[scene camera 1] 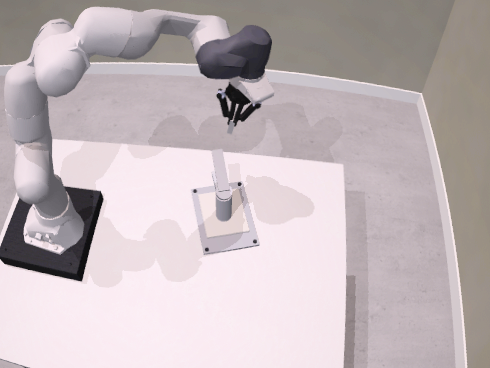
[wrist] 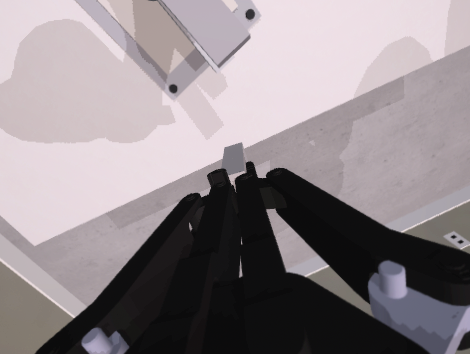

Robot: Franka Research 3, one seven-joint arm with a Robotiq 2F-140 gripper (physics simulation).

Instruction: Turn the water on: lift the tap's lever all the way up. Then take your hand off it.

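The tap's grey cylindrical body (scene camera 1: pixel 224 207) stands upright on its framed base plate (scene camera 1: pixel 230 243) (wrist: pixel 116 30). The flat lever (scene camera 1: pixel 220 170) (wrist: pixel 212 25) runs from the top of the body toward the table's back edge. It looks tilted upward, but its exact angle is hard to tell. In the wrist view the lever's free end shows at the top, apart from the fingers. My gripper (scene camera 1: pixel 230 128) (wrist: pixel 237 159) is shut and empty. It hangs behind and above the lever's end, with a visible gap and no contact.
The white table (scene camera 1: pixel 280 310) (wrist: pixel 65 175) carries the tap and the arm's black base (scene camera 1: pixel 92 220). The table's back edge passes beneath the gripper in the wrist view. Grey floor (scene camera 1: pixel 400 225) (wrist: pixel 390 125) and walls lie beyond. Arm shadows fall around the tap.
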